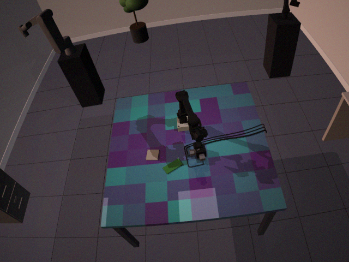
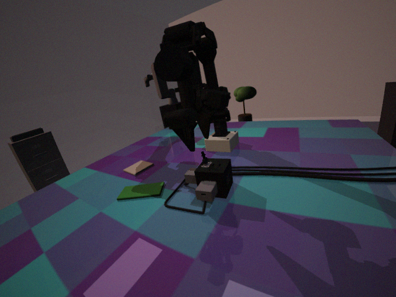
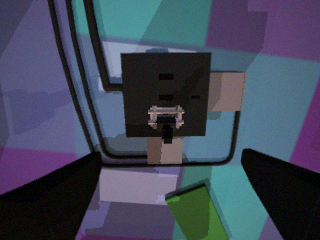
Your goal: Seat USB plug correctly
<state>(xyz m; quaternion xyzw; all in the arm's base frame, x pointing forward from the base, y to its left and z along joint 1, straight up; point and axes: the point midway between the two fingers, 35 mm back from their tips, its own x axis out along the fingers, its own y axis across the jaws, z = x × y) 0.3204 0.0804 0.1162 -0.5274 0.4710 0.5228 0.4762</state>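
My gripper tip is now 40 mm above the usb plug. The rest, counted from my gripper tip: usb socket 70 mm below, 10 mm to the left; beige card 350 mm to the right, 130 mm below, 40 mm behind; green card 200 mm to the right, 130 mm below, 80 mm ahead.
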